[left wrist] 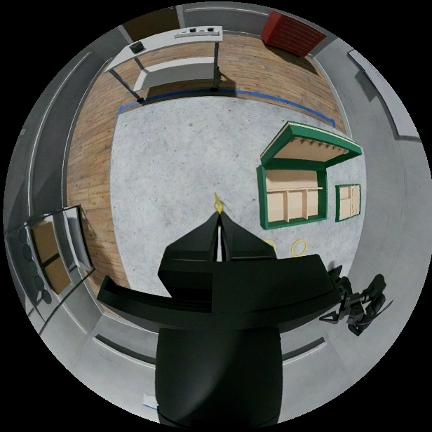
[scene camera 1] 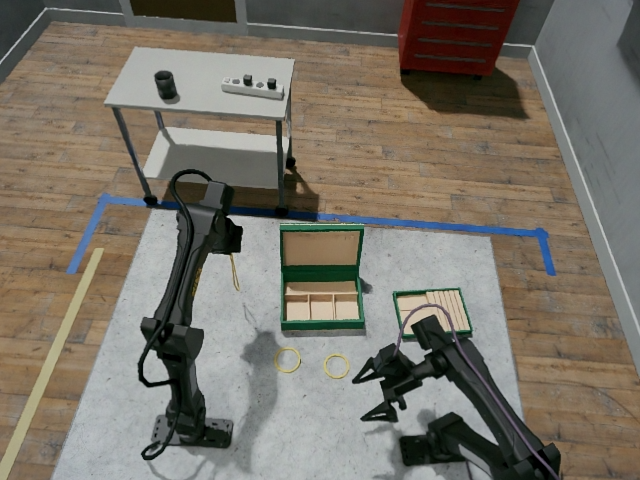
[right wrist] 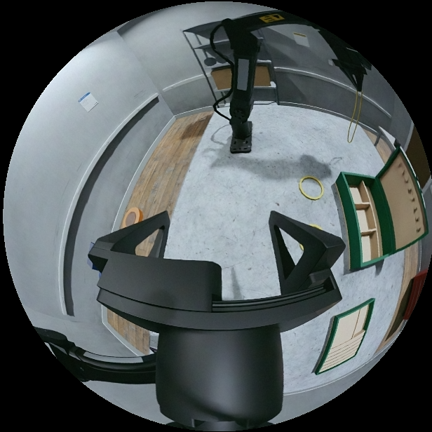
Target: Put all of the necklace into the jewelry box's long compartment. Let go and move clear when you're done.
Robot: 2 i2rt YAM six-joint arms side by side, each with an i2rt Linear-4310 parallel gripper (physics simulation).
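Frame: origin at the left arm's base, x up, y left, z back, level; centimetres.
Seen in the pictures: left gripper, fingertip midpoint: (scene camera 1: 229, 247); right gripper, fingertip midpoint: (scene camera 1: 356, 400); left arm's base, origin of the base link: (scene camera 1: 192, 431); right arm's base, origin of the base link: (scene camera 1: 438, 448).
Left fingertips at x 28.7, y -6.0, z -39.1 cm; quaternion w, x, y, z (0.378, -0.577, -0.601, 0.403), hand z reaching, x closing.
Offsets run from my left fingertips to a thing's top centre. "spot": to the spot under its first point.
The yellow necklace @(spot: dx -19.8, dy -0.3, dz +1.2 cm) (scene camera 1: 237, 289) (left wrist: 218, 204) (right wrist: 350, 142) hangs as a narrow loop from my left gripper (left wrist: 219, 216) (right wrist: 359, 91), which is shut on it high above the mat, left of the jewelry box; in scene camera 1 its fingertips are hidden. The open green jewelry box (scene camera 1: 323, 325) (left wrist: 295, 224) (right wrist: 351, 225) has its lid raised at the back. Its long compartment @(spot: dx -28.0, dy -24.6, dz -6.8 cm) (scene camera 1: 320, 286) (left wrist: 295, 180) lies behind three small ones, with no necklace in it. My right gripper (scene camera 1: 357, 400) (right wrist: 218, 216) is open and empty, at the front right of the box.
Two yellow rings lie in front of the box, one ring @(dx -28.2, dy -16.5, dz +18.0 cm) (scene camera 1: 287, 348) at the left and one ring @(dx -28.2, dy -30.6, dz +18.8 cm) (scene camera 1: 336, 353) at the right. A green-edged tray @(spot: dx -26.9, dy -48.0, dz -1.6 cm) (scene camera 1: 395, 304) (right wrist: 370, 312) lies right of the box. A white table (scene camera 1: 196, 62) stands behind the mat.
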